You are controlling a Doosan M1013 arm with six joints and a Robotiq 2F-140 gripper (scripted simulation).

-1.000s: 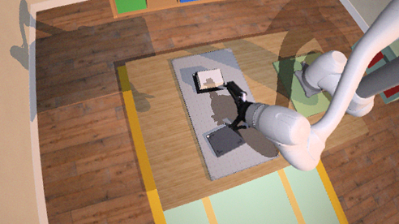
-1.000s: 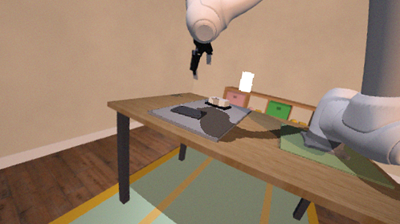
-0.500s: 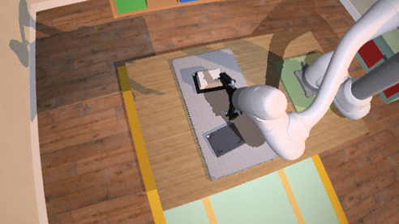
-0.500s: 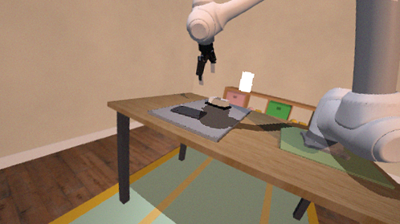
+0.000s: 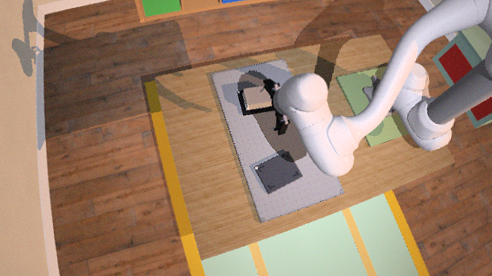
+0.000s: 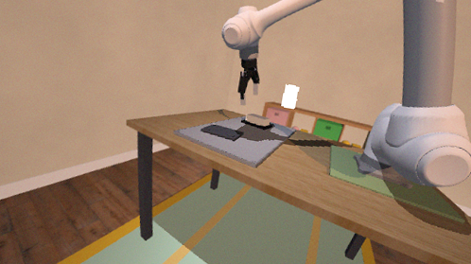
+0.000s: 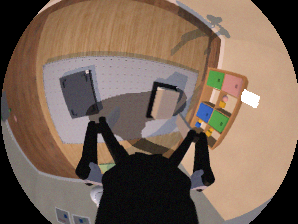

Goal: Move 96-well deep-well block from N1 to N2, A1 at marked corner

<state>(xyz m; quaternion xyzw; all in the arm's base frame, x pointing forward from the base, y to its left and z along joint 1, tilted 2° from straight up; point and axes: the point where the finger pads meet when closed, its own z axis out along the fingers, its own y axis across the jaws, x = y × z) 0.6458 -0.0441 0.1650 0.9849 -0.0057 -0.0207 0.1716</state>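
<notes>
Right now my hand is 130 mm to the left of the white deep-well block, 130 mm above it and 30 mm past it. From my hand the other things lie so: dark nest N2: 210 mm to the left, 160 mm below, 10 mm ahead; nest n1: 160 mm below, 130 mm to the right, 30 mm behind.
</notes>
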